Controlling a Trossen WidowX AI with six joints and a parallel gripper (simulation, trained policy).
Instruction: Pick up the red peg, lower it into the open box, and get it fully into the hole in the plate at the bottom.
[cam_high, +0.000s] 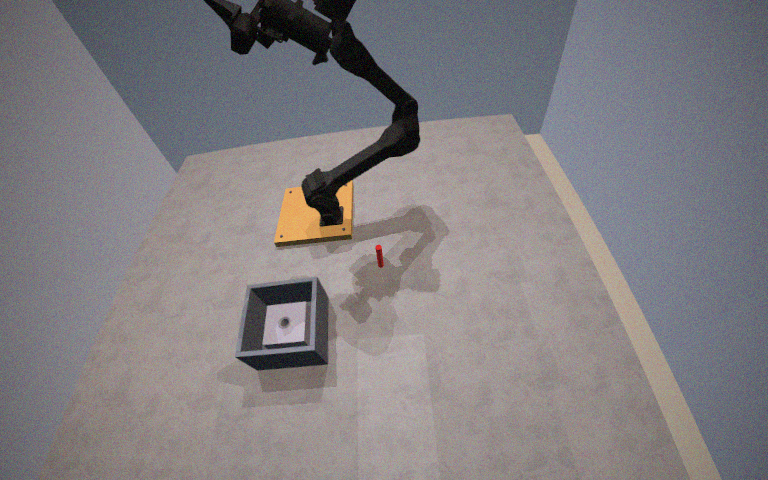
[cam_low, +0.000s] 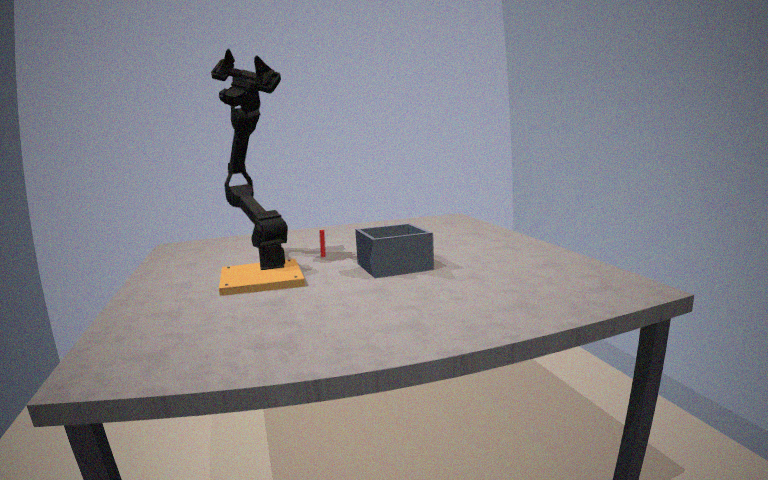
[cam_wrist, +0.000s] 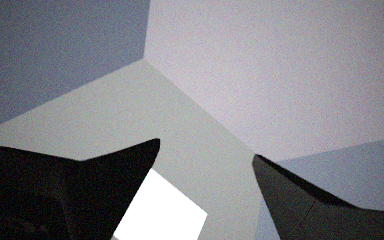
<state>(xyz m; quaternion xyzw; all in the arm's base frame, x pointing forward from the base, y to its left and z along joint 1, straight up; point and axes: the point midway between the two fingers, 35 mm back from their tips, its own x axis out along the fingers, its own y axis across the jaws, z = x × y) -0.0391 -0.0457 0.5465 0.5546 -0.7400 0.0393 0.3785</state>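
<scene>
Now: the red peg 550 mm below my gripper tip, 210 mm to the left of it and 210 mm ahead of it. From my gripper tip the other things lie so: grey box 560 mm below, 370 mm ahead; white plate 540 mm below, 370 mm ahead.
</scene>
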